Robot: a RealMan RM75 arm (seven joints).
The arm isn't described. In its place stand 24 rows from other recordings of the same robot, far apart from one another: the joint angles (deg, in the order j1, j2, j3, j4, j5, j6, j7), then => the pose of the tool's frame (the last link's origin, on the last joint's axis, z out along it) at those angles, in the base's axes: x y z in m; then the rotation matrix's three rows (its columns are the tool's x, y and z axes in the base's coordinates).
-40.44 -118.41 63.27 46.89 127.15 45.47 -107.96 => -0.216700 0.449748 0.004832; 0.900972 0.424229 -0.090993; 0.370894 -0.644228 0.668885; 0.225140 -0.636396 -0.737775
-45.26 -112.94 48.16 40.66 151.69 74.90 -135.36 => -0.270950 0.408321 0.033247; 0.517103 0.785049 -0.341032; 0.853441 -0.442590 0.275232; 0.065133 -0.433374 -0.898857
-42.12 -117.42 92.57 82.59 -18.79 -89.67 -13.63 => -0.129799 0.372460 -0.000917; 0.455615 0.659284 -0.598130; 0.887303 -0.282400 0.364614; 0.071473 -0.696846 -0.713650
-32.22 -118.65 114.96 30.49 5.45 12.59 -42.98 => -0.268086 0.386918 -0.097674; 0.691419 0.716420 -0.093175; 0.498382 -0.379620 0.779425; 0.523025 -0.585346 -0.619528
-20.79 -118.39 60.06 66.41 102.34 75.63 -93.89 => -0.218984 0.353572 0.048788; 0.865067 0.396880 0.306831; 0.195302 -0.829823 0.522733; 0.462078 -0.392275 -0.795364
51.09 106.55 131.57 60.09 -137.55 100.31 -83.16 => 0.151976 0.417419 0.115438; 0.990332 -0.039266 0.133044; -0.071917 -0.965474 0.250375; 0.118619 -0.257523 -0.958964
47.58 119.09 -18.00 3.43 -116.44 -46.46 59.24 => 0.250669 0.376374 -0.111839; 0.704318 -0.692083 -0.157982; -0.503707 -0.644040 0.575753; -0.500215 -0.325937 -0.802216
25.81 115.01 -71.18 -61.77 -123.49 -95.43 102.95 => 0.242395 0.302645 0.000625; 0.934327 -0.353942 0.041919; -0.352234 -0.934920 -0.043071; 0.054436 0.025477 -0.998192
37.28 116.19 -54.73 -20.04 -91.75 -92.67 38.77 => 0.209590 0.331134 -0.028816; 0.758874 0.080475 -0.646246; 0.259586 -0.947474 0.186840; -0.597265 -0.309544 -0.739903
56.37 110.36 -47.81 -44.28 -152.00 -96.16 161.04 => 0.181790 0.415447 0.054117; 0.250096 -0.922631 0.293607; -0.968174 -0.241311 0.066398; 0.009589 -0.300868 -0.953617
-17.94 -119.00 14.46 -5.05 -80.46 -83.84 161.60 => -0.323700 0.237092 -0.059136; 0.684402 0.614333 0.392669; 0.032630 -0.563831 0.825245; 0.728375 -0.551987 -0.405932
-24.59 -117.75 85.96 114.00 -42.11 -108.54 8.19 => -0.111706 0.267972 0.040424; 0.700690 0.629552 -0.335704; 0.705903 -0.680053 0.198063; -0.103606 -0.375755 -0.920909
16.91 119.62 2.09 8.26 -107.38 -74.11 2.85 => 0.340049 0.244362 -0.067595; 0.819873 -0.530107 -0.216322; -0.034871 -0.423356 0.905292; -0.571483 -0.734680 -0.365584
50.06 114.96 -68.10 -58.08 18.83 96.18 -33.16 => 0.193931 0.393506 0.033272; 0.543374 -0.567368 0.618740; -0.759437 -0.646327 0.074269; 0.357771 -0.510250 -0.782078
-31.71 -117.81 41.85 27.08 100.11 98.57 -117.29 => -0.232004 0.315948 -0.003399; 0.192019 0.719827 0.667066; 0.841265 -0.470755 0.265826; 0.505374 0.510136 -0.695959
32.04 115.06 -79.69 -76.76 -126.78 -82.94 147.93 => 0.156804 0.356809 0.005444; 0.747466 -0.653910 0.117036; -0.661465 -0.716373 0.221978; -0.061312 -0.243336 -0.968002
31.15 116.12 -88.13 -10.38 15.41 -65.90 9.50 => 0.308727 0.387403 0.057861; 0.712569 -0.674881 -0.191785; 0.234668 -0.028351 0.971662; -0.661194 -0.737382 0.138171
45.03 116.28 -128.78 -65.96 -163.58 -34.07 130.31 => 0.095324 0.372151 -0.130647; 0.682724 0.714154 0.154504; 0.504516 -0.613703 0.607316; 0.528536 -0.336679 -0.779292
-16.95 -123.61 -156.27 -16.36 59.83 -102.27 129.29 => -0.310309 0.260802 0.064025; 0.217424 0.821589 0.526989; -0.380388 -0.425897 0.820924; 0.898906 -0.378949 0.219922
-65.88 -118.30 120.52 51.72 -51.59 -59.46 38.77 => -0.051405 0.362003 -0.144472; 0.905225 -0.128743 -0.404959; -0.045993 -0.977085 0.207820; -0.422435 -0.169499 -0.890404
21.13 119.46 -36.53 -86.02 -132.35 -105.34 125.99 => 0.261061 0.294598 0.125077; 0.646702 -0.760156 0.062770; -0.701223 -0.560145 0.441049; -0.300106 -0.329243 -0.895285
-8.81 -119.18 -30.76 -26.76 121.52 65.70 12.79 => -0.324643 0.242054 -0.073435; 0.791704 0.605699 0.079577; 0.051181 -0.195567 0.979354; 0.608757 -0.771286 -0.185831
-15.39 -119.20 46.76 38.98 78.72 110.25 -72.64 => -0.252396 0.255258 0.051258; 0.447899 0.365822 0.815819; 0.076963 -0.924852 0.372460; 0.890766 -0.104037 -0.442395
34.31 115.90 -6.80 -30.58 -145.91 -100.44 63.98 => 0.302217 0.300593 0.018387; 0.833805 -0.408458 -0.371391; -0.310915 -0.903343 0.295471; -0.456181 -0.130894 -0.880208
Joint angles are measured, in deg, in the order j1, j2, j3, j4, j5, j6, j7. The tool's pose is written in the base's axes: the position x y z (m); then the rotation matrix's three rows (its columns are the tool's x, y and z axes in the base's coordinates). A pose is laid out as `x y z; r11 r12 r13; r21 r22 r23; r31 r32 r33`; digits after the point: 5 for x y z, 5 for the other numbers.
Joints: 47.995 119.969 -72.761 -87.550 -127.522 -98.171 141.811
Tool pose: 0.02904 0.34726 0.01937; 0.96193 -0.27219 0.02457; -0.27296 -0.95243 0.13552; -0.01348 -0.13707 -0.99047
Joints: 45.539 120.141 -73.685 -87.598 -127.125 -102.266 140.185
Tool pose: 0.04766 0.33430 0.01514; 0.95796 -0.27790 0.07125; -0.28224 -0.95744 0.06037; 0.05144 -0.07794 -0.99563
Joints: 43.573 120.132 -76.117 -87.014 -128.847 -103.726 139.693
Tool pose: 0.06505 0.32713 0.00742; 0.94579 -0.29417 0.13764; -0.29978 -0.95377 0.02147; 0.12496 -0.06157 -0.99025
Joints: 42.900 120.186 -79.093 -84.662 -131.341 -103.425 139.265
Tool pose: 0.07915 0.32483 -0.00471; 0.92859 -0.30773 0.20740; -0.31282 -0.94977 -0.00863; 0.19964 -0.05686 -0.97822
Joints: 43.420 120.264 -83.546 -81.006 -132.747 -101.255 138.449
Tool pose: 0.08641 0.32310 -0.02359; 0.91848 -0.29242 0.26625; -0.29184 -0.95551 -0.04268; 0.26689 -0.03850 -0.96296
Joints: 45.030 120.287 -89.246 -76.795 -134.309 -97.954 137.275
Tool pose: 0.09055 0.32216 -0.04569; 0.90906 -0.24326 0.33829; -0.23628 -0.96968 -0.06236; 0.34320 -0.02324 -0.93898
